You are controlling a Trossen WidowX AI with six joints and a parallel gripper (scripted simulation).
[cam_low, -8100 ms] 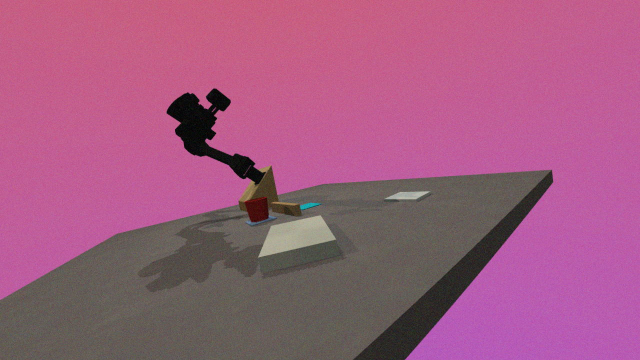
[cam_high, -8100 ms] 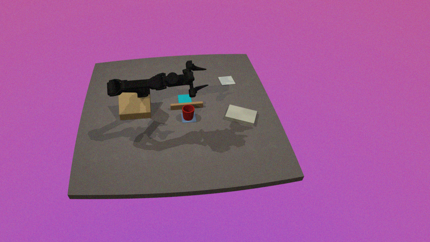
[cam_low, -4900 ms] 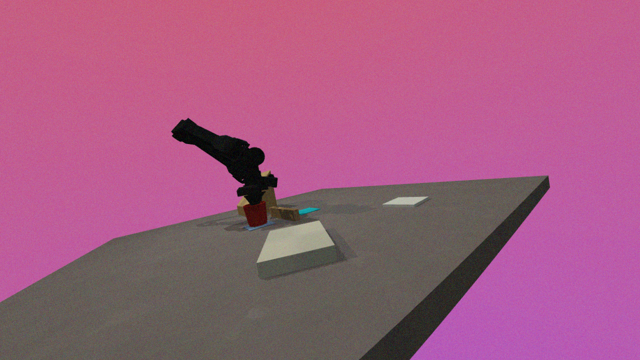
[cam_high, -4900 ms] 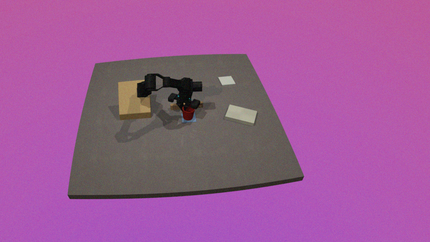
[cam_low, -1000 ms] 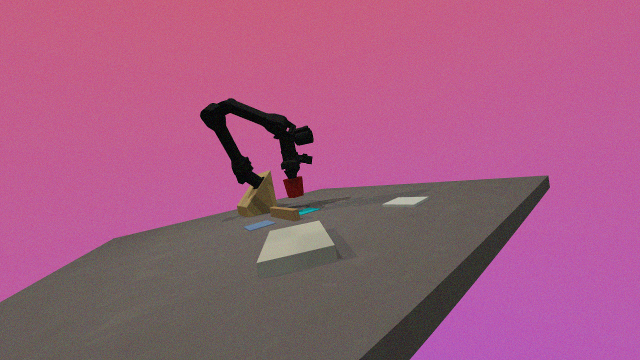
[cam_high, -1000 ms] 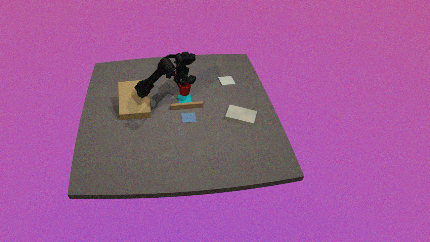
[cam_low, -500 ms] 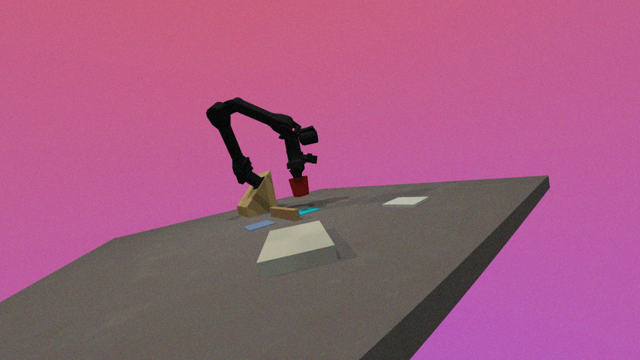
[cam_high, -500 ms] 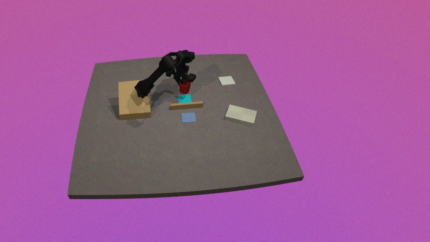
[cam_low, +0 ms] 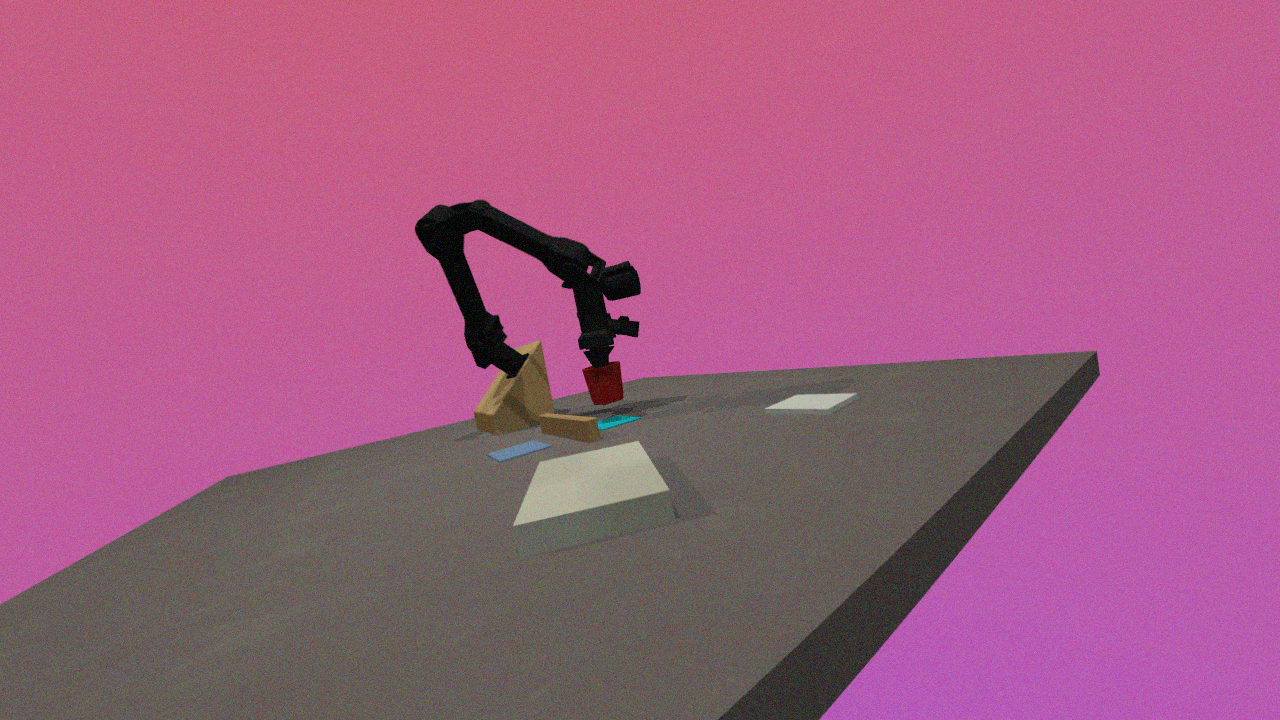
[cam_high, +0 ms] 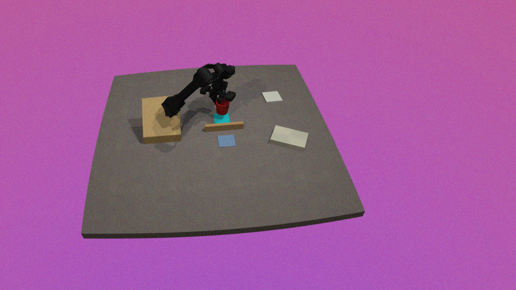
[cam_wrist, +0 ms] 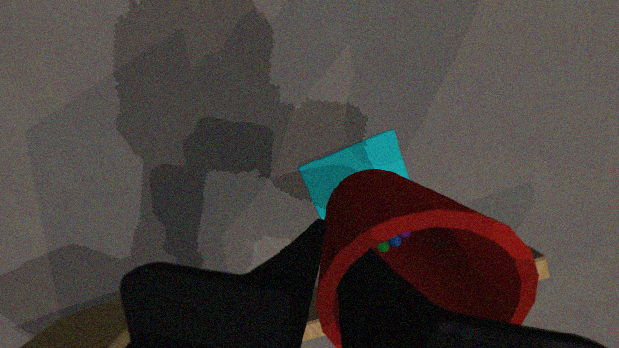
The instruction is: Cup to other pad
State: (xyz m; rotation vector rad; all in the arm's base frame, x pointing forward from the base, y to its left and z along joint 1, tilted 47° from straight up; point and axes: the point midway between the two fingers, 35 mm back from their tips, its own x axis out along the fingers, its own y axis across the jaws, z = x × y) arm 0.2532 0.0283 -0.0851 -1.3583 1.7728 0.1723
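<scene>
Right now my gripper tip is 20 mm short of the cyan pad, 20 mm to the left of it and 90 mm above it. The rest, counted from my gripper tip: red cup: 30 mm ahead, 20 mm to the right; white tile: 350 mm ahead, 140 mm to the left, 70 mm below; wooden bar: 20 mm ahead, 110 mm to the right, 70 mm below.
</scene>
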